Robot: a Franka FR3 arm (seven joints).
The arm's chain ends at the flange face. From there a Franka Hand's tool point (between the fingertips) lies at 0.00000 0.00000 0.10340 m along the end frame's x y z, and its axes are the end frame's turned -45 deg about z.
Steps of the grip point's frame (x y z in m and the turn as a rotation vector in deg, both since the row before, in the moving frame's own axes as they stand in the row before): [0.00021, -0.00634, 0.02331, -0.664, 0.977, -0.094]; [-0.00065, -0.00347, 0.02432, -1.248, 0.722, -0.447]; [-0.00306, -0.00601, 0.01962, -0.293, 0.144, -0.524]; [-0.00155, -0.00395, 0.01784, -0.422, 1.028, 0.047]
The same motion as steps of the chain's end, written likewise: [-0.00643, -0.00423, 0.02333, 0.221, 1.160, -0.094]; [-0.00543, -0.00266, 0.02435, -0.372, 1.393, -0.447]; [-0.00697, -0.00227, 0.01962, -0.105, 0.309, -0.524]; [-0.00574, -0.00092, 0.01786, 0.429, 1.025, 0.047]
